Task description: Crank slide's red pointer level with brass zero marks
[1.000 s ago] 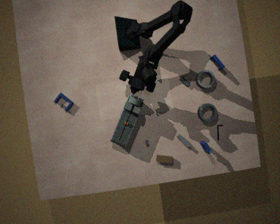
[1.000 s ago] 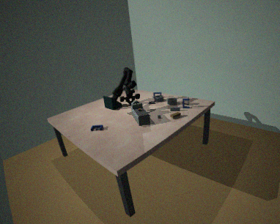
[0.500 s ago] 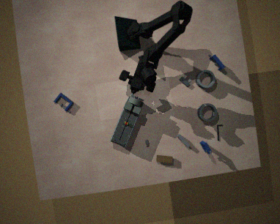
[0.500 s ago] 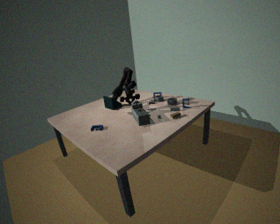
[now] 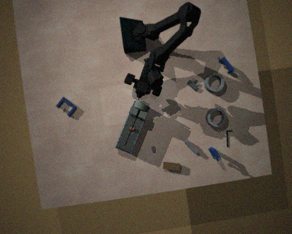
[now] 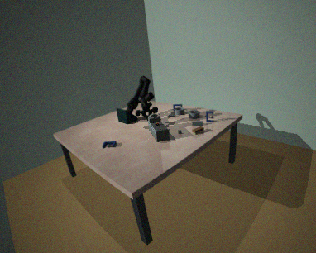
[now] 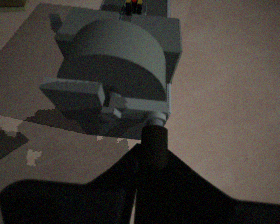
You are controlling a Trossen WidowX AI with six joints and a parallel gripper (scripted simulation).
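Right now the red pointer is 16 cm ahead of my gripper tip, 6 cm to the right of it and 2 cm above it. Round my gripper tip: small grey cube: 28 cm ahead, 5 cm to the left, 5 cm below; grey bar: 30 cm ahead, 25 cm to the left, 5 cm below; dark handle: 2 cm behind, 1 cm to the left, 2 cm above.
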